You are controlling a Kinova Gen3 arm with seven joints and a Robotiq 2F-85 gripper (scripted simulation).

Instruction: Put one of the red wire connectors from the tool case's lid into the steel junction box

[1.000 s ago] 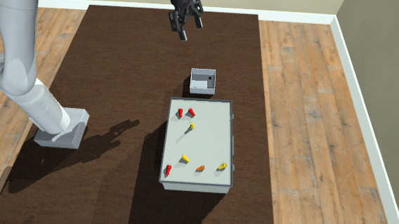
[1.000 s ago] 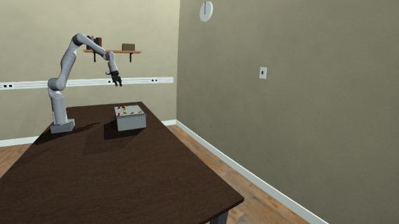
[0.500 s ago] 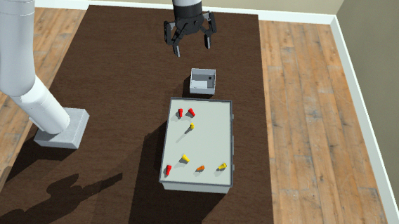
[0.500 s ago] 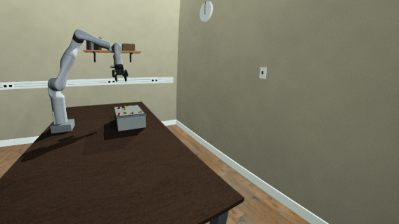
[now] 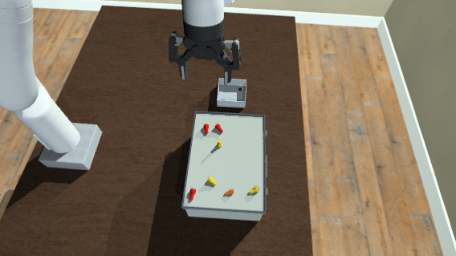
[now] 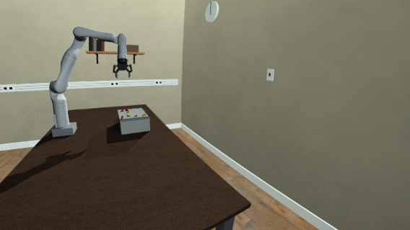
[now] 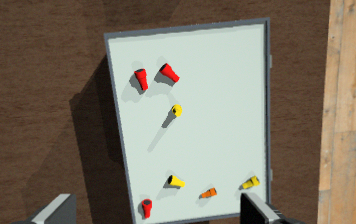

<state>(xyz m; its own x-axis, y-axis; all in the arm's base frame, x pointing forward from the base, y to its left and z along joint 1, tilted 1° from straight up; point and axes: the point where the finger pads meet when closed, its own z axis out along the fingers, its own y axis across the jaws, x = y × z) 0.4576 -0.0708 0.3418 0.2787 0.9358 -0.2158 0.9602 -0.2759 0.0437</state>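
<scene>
Now: the orange connector 40 mm ahead of my hand, 170 mm to the right of it and 270 mm below it. Round my hand: grey tool case 50 mm ahead, 70 mm to the right, 310 mm below.
</scene>
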